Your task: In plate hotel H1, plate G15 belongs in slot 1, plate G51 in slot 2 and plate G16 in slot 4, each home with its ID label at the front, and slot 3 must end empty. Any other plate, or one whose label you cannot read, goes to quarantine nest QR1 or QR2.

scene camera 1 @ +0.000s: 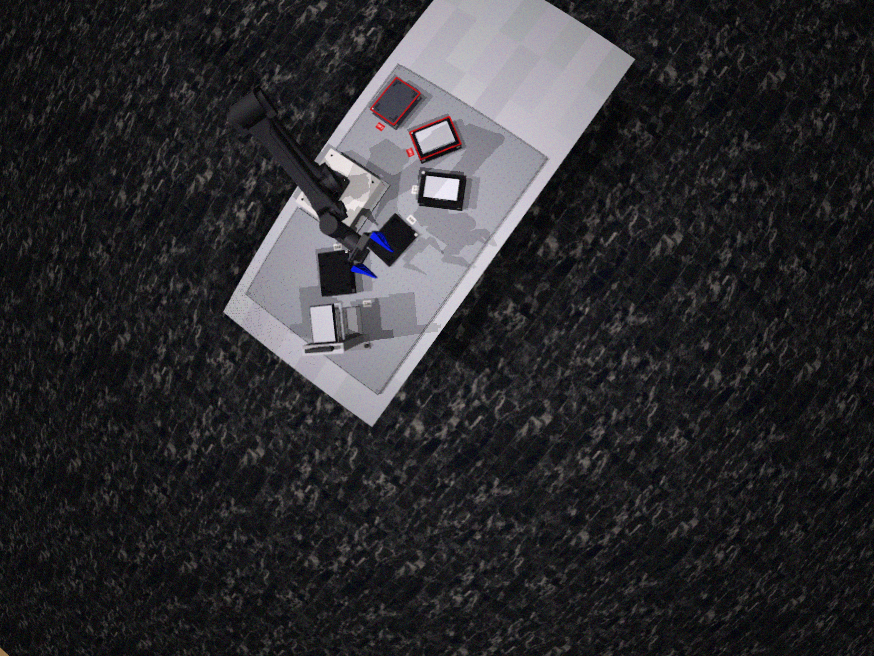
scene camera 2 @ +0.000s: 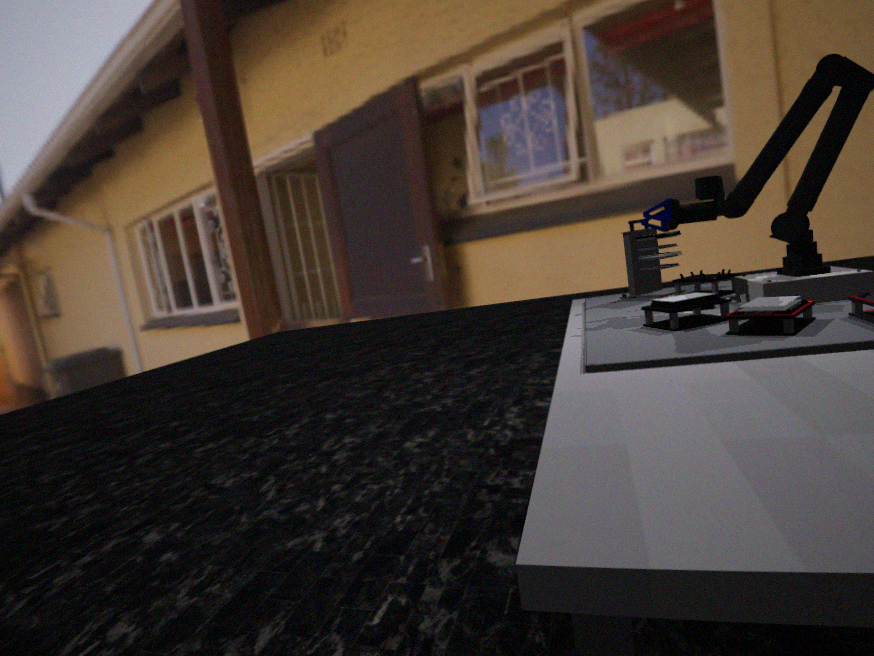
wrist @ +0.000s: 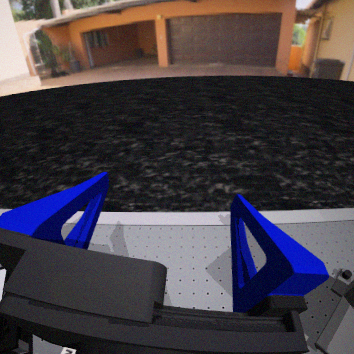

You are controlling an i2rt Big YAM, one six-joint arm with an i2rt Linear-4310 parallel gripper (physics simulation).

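Places are measured from the arm's base along level axes (x back, y right, z up), in millimetres.
Pixels of known places: gripper, fingertip midpoint: (scene camera 1: 384, 265) (scene camera 2: 642, 218) (wrist: 171, 189); arm's base, link origin: (scene camera 1: 333, 189) (scene camera 2: 802, 273).
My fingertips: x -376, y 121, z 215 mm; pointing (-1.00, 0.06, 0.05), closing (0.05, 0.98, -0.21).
For each thing: its middle in the pictures, then the offset to it from my fingertips. "spot": a spot on its surface instead. Level surfaces: height alone.
- Plate hotel H1, body centre: (scene camera 1: 332, 333) (scene camera 2: 650, 256) dz -134, dx +63, dy +312 mm
- third white-topped plate, body centre: (scene camera 2: 770, 304) (scene camera 1: 434, 137) dz -229, dx +159, dy -484 mm
- red-edged nest, body centre: (scene camera 1: 396, 103) dz -253, dx +373, dy -533 mm
- grey mat, surface height: dz -276 mm
- dark knob, surface spot: (wrist: 345, 274) spot: dz -261, dx -42, dy +310 mm
My gripper (scene camera 1: 384, 264) (scene camera 2: 645, 216) (wrist: 171, 189) is open and empty, with blue fingers apart. It hangs high above the mat near the two dark nests. Plate hotel H1 (scene camera 1: 323, 349) (scene camera 2: 641, 262) stands at the table's lower-left end in scene camera 1. A white-topped plate (scene camera 1: 323, 324) is in its top level; its label is unreadable and lower slots are hidden or too small to tell. Another white-topped plate (scene camera 1: 443, 188) (scene camera 2: 686, 299) sits on a black nest. A third white-topped plate (scene camera 1: 434, 136) (scene camera 2: 770, 303) sits on a red-edged quarantine nest. The other red-edged nest (scene camera 1: 396, 102) shows a dark top without a white plate.
Two dark nests without white plates, one (scene camera 1: 392, 240) beneath the gripper area and one (scene camera 1: 336, 273) nearer the hotel, lie on the grey mat (scene camera 1: 494, 169). The arm's white base (scene camera 1: 370, 182) is at the mat's side. A dark knob (wrist: 345, 274) shows at right in the wrist view.
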